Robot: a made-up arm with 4 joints.
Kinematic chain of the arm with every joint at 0, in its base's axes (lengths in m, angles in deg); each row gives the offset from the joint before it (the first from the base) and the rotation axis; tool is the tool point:
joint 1: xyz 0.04 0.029 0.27 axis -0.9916 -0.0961 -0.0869
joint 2: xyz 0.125 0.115 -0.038 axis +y
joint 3: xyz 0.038 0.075 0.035 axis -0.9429 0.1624 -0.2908
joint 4: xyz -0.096 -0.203 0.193 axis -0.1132 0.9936 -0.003
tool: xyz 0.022 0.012 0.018
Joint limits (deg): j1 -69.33..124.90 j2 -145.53..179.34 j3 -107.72..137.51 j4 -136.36..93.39
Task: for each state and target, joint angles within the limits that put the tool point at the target. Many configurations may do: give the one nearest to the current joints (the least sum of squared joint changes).
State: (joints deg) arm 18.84 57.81 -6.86 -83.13
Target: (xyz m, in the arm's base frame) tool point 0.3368 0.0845 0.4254
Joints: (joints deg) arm 28.43 59.53 -0.81 -83.26
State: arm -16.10 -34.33 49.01 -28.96
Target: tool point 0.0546 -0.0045 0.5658
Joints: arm -34.70 -14.78 30.06 -26.66
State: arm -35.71 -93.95 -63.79 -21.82
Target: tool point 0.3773 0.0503 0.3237
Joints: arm -20.46 -86.38 -107.56 -5.78
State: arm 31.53 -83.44 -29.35 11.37
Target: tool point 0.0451 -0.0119 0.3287
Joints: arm 43.48 -60.42 -25.98 40.58
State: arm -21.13 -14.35 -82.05 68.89
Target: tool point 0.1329 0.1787 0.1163
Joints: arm -44.25 30.83 -88.78 76.24
